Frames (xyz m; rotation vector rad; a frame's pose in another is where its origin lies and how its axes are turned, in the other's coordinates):
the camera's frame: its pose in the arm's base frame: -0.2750 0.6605 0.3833 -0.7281 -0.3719 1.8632
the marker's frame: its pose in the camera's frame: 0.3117 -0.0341 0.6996 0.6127 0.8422 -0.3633
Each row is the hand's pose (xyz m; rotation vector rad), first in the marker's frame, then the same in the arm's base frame.
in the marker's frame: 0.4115 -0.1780 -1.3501 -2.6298 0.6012 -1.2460
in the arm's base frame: -0.4318 0.0838 -0.1780 2.5768 1.2575 0.3514
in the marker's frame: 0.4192 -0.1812 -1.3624 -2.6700 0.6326 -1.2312
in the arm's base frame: -0.4257 0.0771 -0.1898 2.5390 1.2331 0.3595
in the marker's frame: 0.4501 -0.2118 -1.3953 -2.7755 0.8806 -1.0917
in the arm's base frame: -0.3850 0.0602 -0.2220 2.4408 1.0117 0.3711
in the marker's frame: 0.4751 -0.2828 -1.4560 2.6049 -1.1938 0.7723
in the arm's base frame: -0.3087 0.0092 -0.2524 2.2267 0.6735 0.4331
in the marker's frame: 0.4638 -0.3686 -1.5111 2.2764 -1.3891 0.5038
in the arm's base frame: -0.2326 -0.0594 -0.2474 1.9527 0.3960 0.5468
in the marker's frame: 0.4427 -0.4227 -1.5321 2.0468 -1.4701 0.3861
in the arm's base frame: -0.1902 -0.0988 -0.2258 1.7730 0.2500 0.6381
